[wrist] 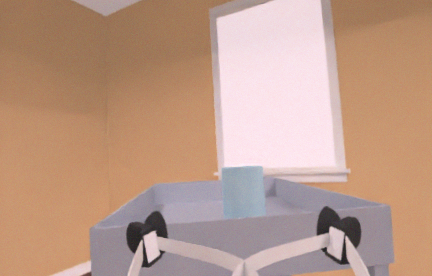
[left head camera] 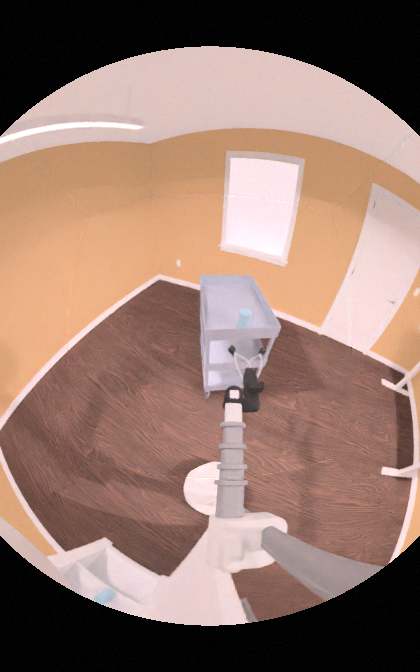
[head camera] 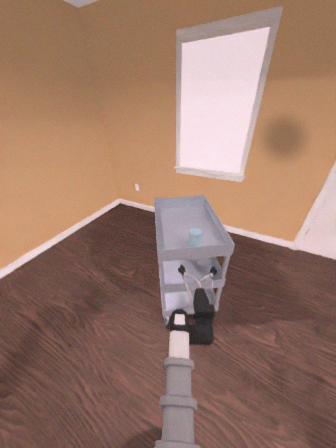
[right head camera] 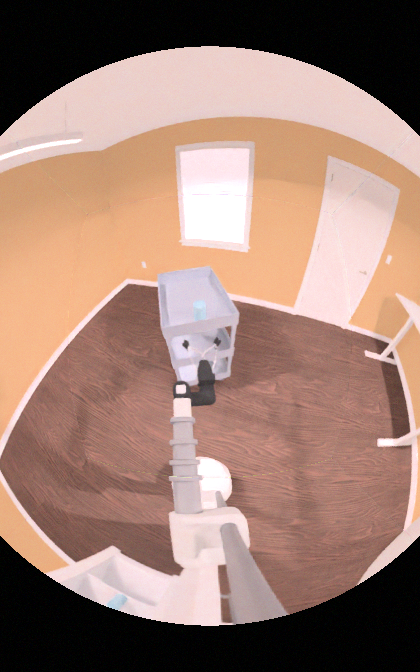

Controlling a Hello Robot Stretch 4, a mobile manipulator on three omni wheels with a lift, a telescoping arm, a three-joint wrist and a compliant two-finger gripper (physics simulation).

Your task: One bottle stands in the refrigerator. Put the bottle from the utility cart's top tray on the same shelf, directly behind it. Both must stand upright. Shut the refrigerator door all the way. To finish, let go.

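Places are measured from the robot's base along level axes (x left, y back, z up), in metres.
Pixels of known places: gripper, fingertip midpoint: [wrist: 240, 227] [head camera: 197, 266].
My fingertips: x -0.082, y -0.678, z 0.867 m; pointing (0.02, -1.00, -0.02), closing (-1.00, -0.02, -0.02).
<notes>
Behind a point stands the place of what it marks.
The light blue bottle [head camera: 195, 237] {y -0.867, x -0.083, z 0.895 m} [left head camera: 244, 318] [right head camera: 199, 310] [wrist: 243, 192] {y -0.866, x -0.087, z 0.871 m} stands upright near the front end of the top tray of the grey utility cart [head camera: 197, 251] {y -0.848, x -0.100, z 0.804 m} [left head camera: 240, 332] [right head camera: 202, 325] [wrist: 300, 240]. My gripper [head camera: 197, 270] {y -0.678, x -0.082, z 0.867 m} [left head camera: 247, 351] [right head camera: 201, 343] [wrist: 240, 227] {y -0.678, x -0.082, z 0.867 m} is open and empty, on the near side of the cart's front wall. In the wrist view the bottle shows above and between the two fingertips, with its lower part hidden by the tray wall. A second light blue bottle [left head camera: 104, 595] [right head camera: 117, 601] shows in the white open refrigerator [left head camera: 82, 555] [right head camera: 95, 557] at the bottom left.
The cart has lower shelves under the top tray. A wall with a window [head camera: 222, 102] {y -2.289, x -0.397, z 1.514 m} [wrist: 275, 90] {y -2.307, x -0.356, z 1.351 m} is behind it. A white door [left head camera: 377, 265] [right head camera: 345, 245] is at the right. White legs of a piece of furniture [left head camera: 397, 471] [right head camera: 395, 442] stand by the right wall.
</notes>
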